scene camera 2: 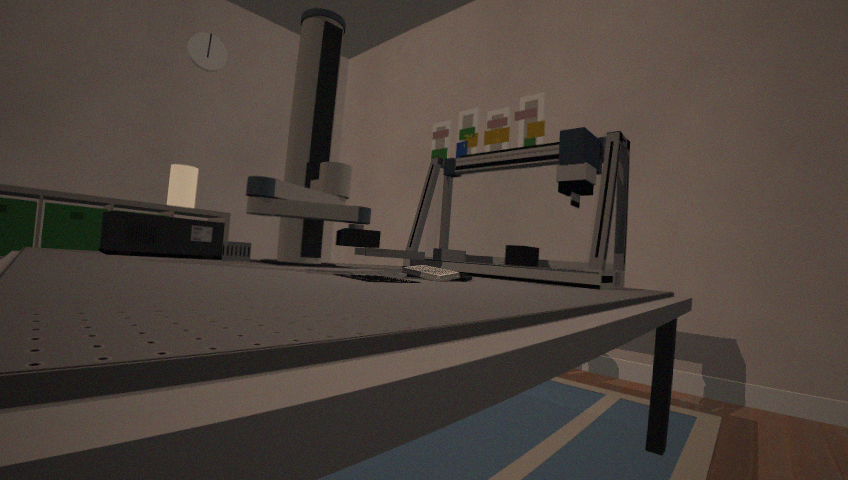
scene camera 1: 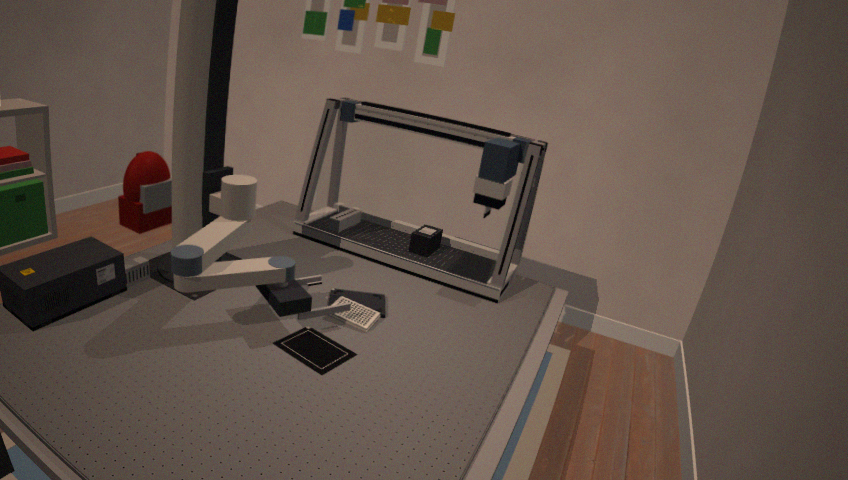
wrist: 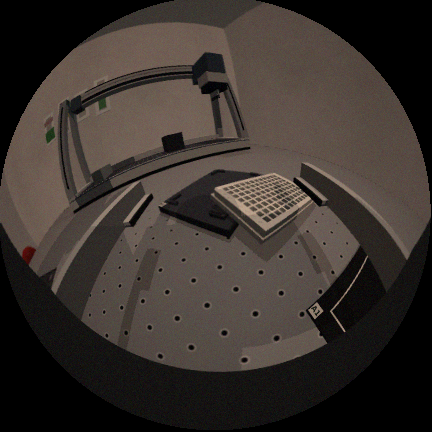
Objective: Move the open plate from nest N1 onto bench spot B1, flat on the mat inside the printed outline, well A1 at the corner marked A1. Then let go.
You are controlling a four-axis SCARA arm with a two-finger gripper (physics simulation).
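Places are measured from the arm's base along level axes (x ahead, y left, z up), in centimetres.
Pixels of known places: gripper, fingertip midpoint: (scene camera 2: 414,255) (scene camera 1: 334,291) (wrist: 221,176).
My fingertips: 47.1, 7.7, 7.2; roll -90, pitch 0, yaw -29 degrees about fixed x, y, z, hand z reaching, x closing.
Ahead of a thing's pixels: the offset from my fingertips to its middle, as dx, dy, dz. "*": to the spot under its first point. Level surfaces: height alone.
The cream open plate @[+6.7, -0.3, -4.2] (scene camera 1: 357,314) (scene camera 2: 432,272) (wrist: 265,202) sits askew on the dark nest @[+3.5, +7.5, -5.0] (scene camera 1: 371,299) (wrist: 192,207), turned against it and overhanging one side above the bench; it looks slightly tilted. My gripper (scene camera 1: 335,293) (scene camera 2: 418,253) (wrist: 221,176) is open and empty, higher than the plate. In the wrist view the plate shows between and beyond the fingertips, closer to the right finger. In scene camera 1 one fingertip overlaps the plate's edge; contact cannot be told. The black mat @[dz -5.7] (scene camera 1: 315,349) (scene camera 2: 383,278) (wrist: 360,300) with its printed outline lies beside them, its A1 mark @[+0.1, -12.1, -5.7] (wrist: 315,310) at the near corner.
A gantry frame (scene camera 1: 416,270) (scene camera 2: 523,272) (wrist: 165,162) stands behind the nest, with a dark block @[* +8.2, +43.8, +4.9] (scene camera 1: 426,240) (scene camera 2: 521,255) (wrist: 173,142) on its deck. A black box @[* -50.6, -51.5, +4.3] (scene camera 1: 65,279) (scene camera 2: 160,234) stands left of the arm.
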